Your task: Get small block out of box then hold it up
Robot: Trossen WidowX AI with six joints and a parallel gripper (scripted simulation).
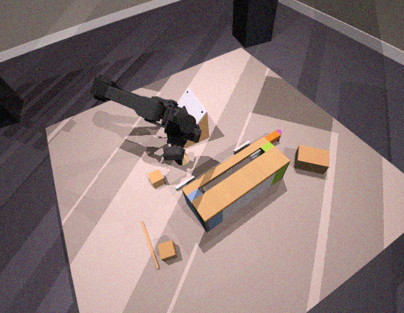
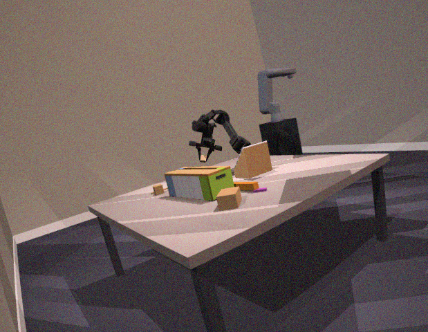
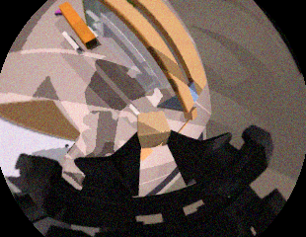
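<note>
Right now the tan block is 1 cm to the left of my gripper tip and 1 cm above it. From my gripper tip the other things lie so: long box (9 cm ahead, 16 cm to the left, 8 cm below); then thin stick (20 cm ahead, 21 cm to the right, 14 cm below).
</note>
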